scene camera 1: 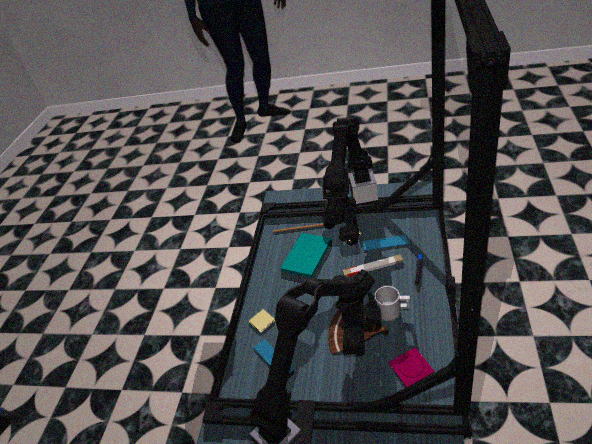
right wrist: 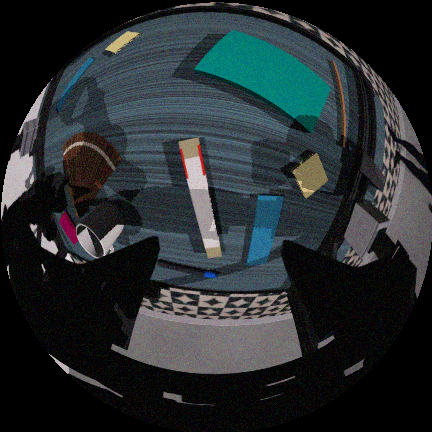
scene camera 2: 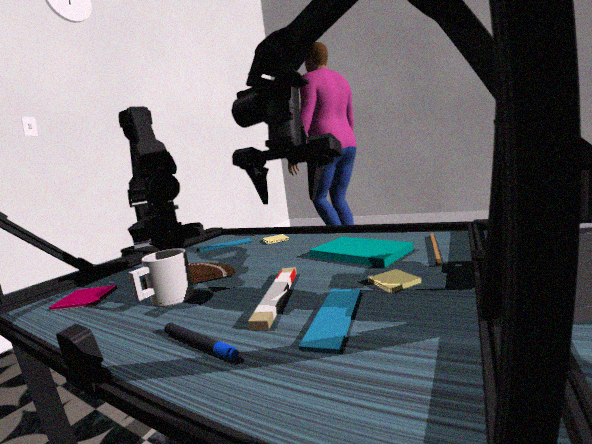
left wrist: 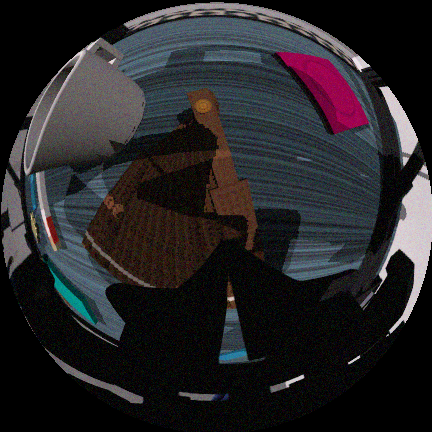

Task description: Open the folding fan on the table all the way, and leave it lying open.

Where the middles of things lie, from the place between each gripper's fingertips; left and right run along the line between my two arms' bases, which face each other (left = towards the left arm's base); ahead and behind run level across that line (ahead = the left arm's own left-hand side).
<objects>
My left gripper is now 1 cm short of the folding fan (scene camera 1: 336, 330) and 5 cm to the left of it. From my left hand the other things lie so: blue marker (scene camera 2: 226, 351): 15 cm behind, 32 cm to the right, 1 cm below; white-and-red stick (scene camera 2: 262, 318): 1 cm ahead, 31 cm to the right, 1 cm below; teal book (scene camera 2: 380, 253): 27 cm ahead, 34 cm to the right, 1 cm below.
I see my right gripper 15 cm above the white-and-red stick, 5 cm past it and 1 cm to the right of it. Also, from my right hand: folding fan: 27 cm to the left, 14 cm below, 6 cm behind; then blue marker: 22 cm behind, 14 cm below; then teal book: 21 cm ahead, 14 cm below, 2 cm to the right.
</objects>
